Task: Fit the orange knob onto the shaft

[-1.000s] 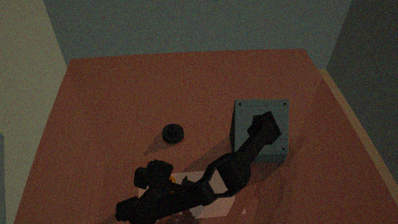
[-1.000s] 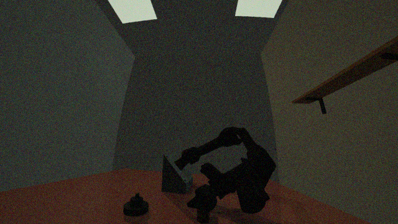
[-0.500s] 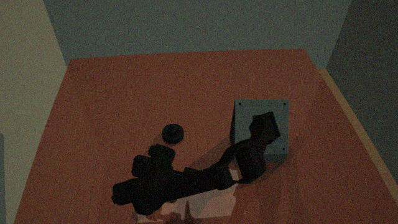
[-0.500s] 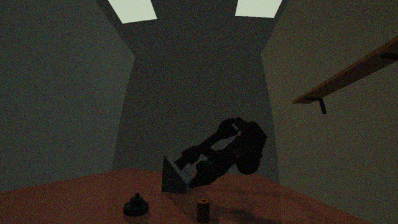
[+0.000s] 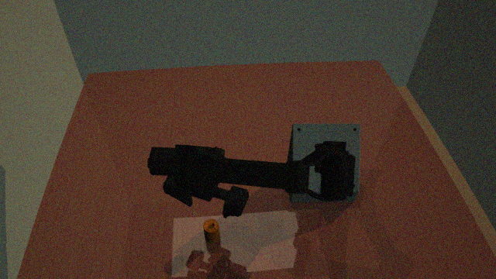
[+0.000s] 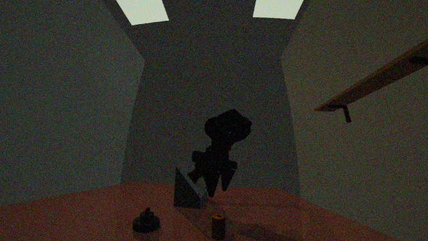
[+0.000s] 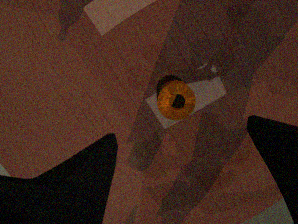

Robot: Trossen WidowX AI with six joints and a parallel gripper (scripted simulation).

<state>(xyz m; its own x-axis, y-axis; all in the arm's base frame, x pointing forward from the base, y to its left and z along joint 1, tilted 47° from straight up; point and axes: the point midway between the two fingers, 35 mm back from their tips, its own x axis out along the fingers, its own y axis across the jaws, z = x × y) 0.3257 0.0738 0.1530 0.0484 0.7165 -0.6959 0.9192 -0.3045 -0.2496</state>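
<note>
The orange knob is 100 mm below my gripper tip. Also, from my gripper tip: pedestal: 230 mm to the right, 100 mm below, 10 mm behind.
</note>
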